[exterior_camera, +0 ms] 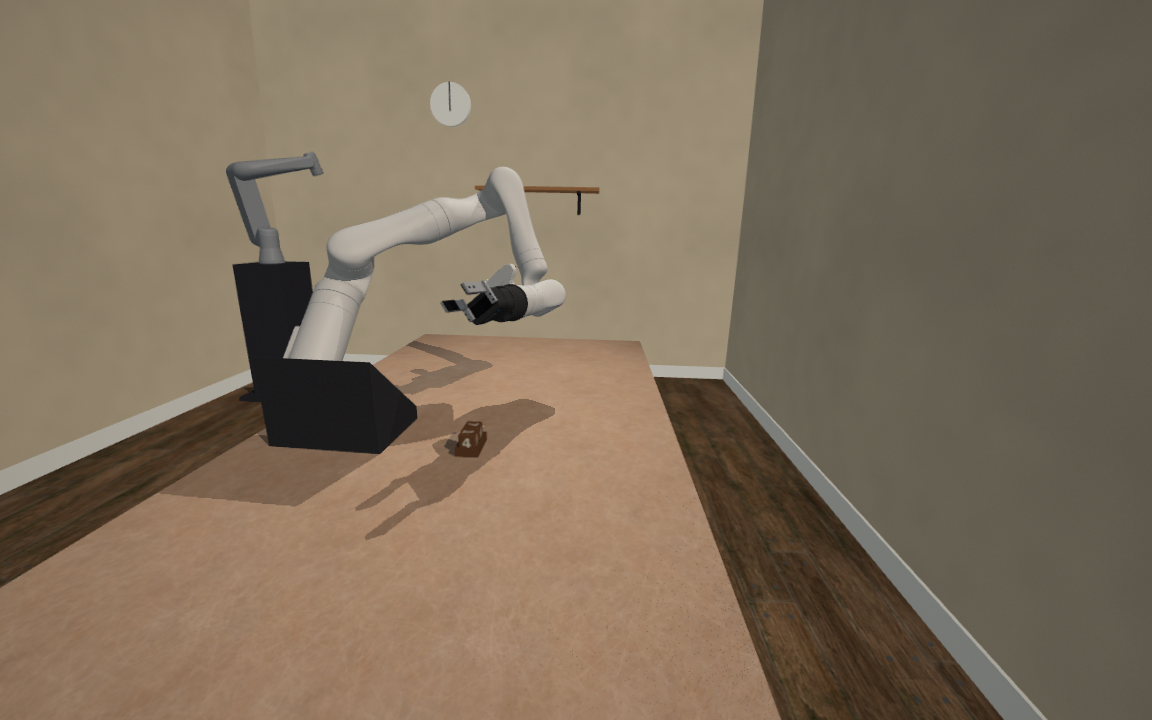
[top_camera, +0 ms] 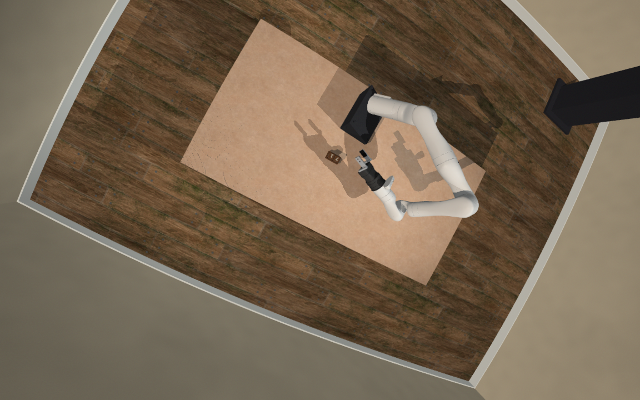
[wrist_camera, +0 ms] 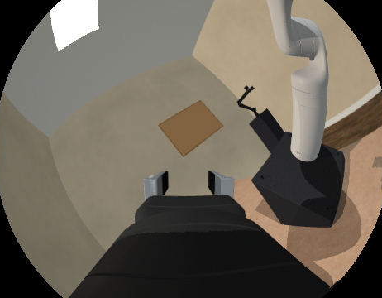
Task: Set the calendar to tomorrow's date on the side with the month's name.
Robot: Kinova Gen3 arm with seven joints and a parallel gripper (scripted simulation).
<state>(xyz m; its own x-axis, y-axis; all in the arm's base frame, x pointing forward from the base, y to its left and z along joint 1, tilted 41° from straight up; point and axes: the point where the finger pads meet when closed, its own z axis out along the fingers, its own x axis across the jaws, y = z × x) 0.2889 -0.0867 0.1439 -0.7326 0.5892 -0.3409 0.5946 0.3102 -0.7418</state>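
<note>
Now: the brown cube 250 mm below my hand, 70 mm to the right of it and 30 mm ahead of it. From my hand the other things lie so: dark wooden tray 260 mm below, 60 mm to the right, 20 mm ahead.
</note>
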